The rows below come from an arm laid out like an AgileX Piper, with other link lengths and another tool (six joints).
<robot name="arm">
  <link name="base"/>
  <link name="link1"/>
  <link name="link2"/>
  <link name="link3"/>
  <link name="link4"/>
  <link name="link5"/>
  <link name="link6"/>
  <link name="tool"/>
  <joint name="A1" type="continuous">
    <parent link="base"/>
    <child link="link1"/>
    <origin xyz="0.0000 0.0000 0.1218"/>
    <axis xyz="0 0 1"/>
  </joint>
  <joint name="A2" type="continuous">
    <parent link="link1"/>
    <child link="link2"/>
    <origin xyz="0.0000 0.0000 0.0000"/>
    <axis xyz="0 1 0"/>
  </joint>
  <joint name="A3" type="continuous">
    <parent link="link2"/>
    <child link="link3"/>
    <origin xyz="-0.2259 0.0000 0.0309"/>
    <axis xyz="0 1 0"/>
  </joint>
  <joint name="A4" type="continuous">
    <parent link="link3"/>
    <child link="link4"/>
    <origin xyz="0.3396 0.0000 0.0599"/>
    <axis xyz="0.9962 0 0.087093"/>
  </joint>
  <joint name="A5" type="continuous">
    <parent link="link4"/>
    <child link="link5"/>
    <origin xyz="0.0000 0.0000 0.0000"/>
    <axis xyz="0 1 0"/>
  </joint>
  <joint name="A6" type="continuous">
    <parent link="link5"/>
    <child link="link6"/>
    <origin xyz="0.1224 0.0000 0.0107"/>
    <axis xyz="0.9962 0 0.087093"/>
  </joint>
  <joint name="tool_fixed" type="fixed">
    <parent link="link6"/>
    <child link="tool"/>
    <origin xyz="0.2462 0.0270 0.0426" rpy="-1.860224 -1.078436 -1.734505"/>
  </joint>
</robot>
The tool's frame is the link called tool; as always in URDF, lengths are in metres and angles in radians. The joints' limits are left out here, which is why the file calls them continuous.
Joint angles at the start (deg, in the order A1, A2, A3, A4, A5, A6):
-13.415 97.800 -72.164 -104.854 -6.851 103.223
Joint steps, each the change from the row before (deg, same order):
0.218 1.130 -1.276 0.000 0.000 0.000
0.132 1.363 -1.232 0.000 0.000 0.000
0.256 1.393 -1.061 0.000 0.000 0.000
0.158 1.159 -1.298 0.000 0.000 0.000
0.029 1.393 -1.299 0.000 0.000 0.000
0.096 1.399 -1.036 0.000 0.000 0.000
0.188 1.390 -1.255 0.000 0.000 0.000
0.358 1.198 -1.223 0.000 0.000 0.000
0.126 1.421 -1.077 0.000 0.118 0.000
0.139 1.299 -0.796 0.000 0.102 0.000
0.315 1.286 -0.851 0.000 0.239 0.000
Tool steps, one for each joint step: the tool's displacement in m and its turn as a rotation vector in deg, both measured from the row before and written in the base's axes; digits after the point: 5 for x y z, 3 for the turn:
0.00512 0.00169 0.00048 -0.034 -0.142 0.218
0.00480 0.00065 -0.00317 0.030 0.128 0.132
0.00434 0.00245 -0.00571 0.074 0.324 0.256
0.00501 0.00100 0.00006 -0.031 -0.136 0.158
0.00474 -0.00067 -0.00313 0.021 0.092 0.029
0.00382 0.00046 -0.00644 0.079 0.354 0.096
0.00474 0.00154 -0.00385 0.029 0.132 0.188
0.00489 0.00389 -0.00175 -0.005 -0.024 0.358
0.00387 0.00019 -0.00646 0.024 0.316 0.020
0.00275 0.00072 -0.00823 0.061 0.474 0.048
0.00321 0.00223 -0.00735 -0.012 0.384 0.101

